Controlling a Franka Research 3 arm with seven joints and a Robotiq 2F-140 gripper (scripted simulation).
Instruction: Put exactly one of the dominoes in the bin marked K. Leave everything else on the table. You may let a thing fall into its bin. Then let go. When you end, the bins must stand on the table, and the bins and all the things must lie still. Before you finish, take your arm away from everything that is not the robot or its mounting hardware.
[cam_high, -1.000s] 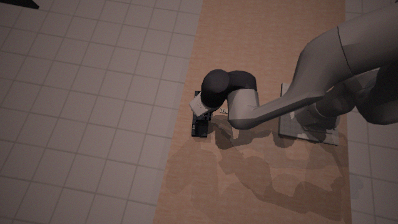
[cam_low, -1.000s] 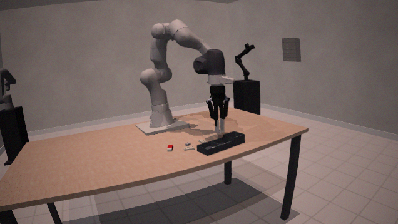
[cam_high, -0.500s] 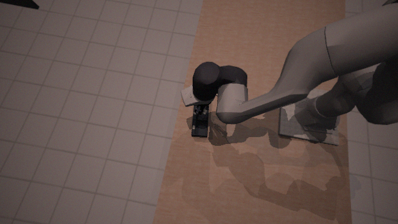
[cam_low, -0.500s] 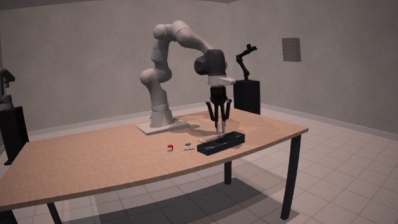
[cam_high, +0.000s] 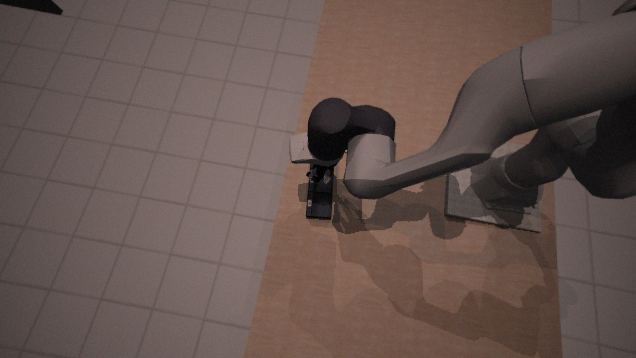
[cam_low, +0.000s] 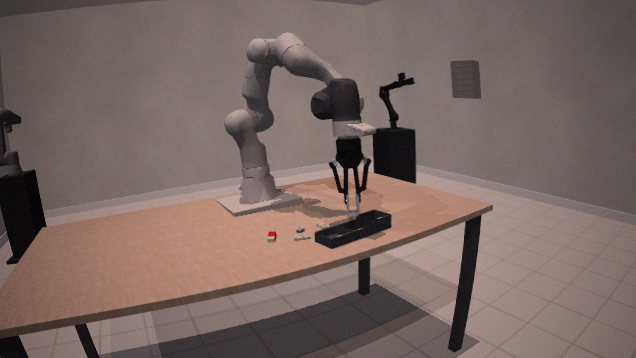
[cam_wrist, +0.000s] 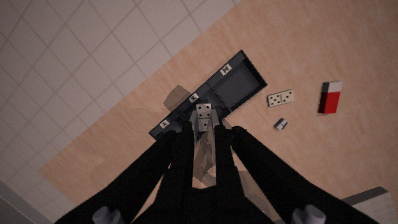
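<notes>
Now: hand 30 mm above the white domino. Also, from my hand: red-and-white block 90 mm behind, 250 mm to the right, 100 mm below; then bin 10 mm ahead, 80 mm below; then grey piece 110 mm behind, 140 mm to the right, 90 mm below.
</notes>
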